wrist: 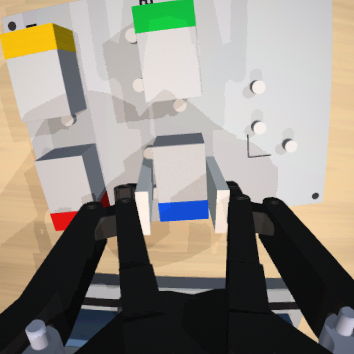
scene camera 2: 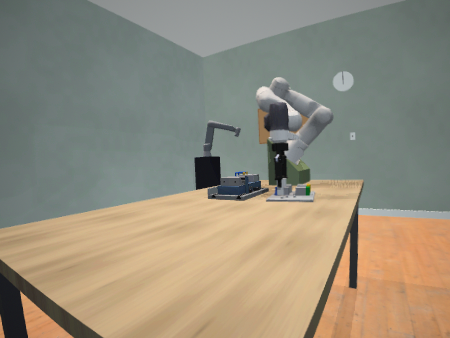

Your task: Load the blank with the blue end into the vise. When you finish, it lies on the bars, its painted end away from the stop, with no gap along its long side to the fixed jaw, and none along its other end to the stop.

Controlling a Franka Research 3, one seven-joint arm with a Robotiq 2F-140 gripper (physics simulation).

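The blank with the blue end (scene camera 2: 276, 191) (wrist: 180, 172) lies on a light grey plate (scene camera 2: 291, 199) (wrist: 300, 45), its blue end toward the gripper's base in the wrist view. My gripper (scene camera 2: 281, 184) (wrist: 178, 173) points down over it, fingers part-way closed, one on each long side. Narrow gaps show between the fingers and the blank in the wrist view, so the gripper is open. The vise (scene camera 2: 232, 189) stands left of the plate in the scene view. Part of it shows at the bottom of the wrist view, largely hidden by the gripper; its bars and stop cannot be made out.
A green-ended blank (scene camera 2: 301, 190) (wrist: 170, 62), a yellow-ended blank (wrist: 37, 80) and a red-ended blank (wrist: 65, 180) lie on the plate. White pegs stand beside the blanks and at the plate's right in the wrist view. A second arm (scene camera 2: 209, 140) stands on a black pedestal behind the table (scene camera 2: 200, 240).
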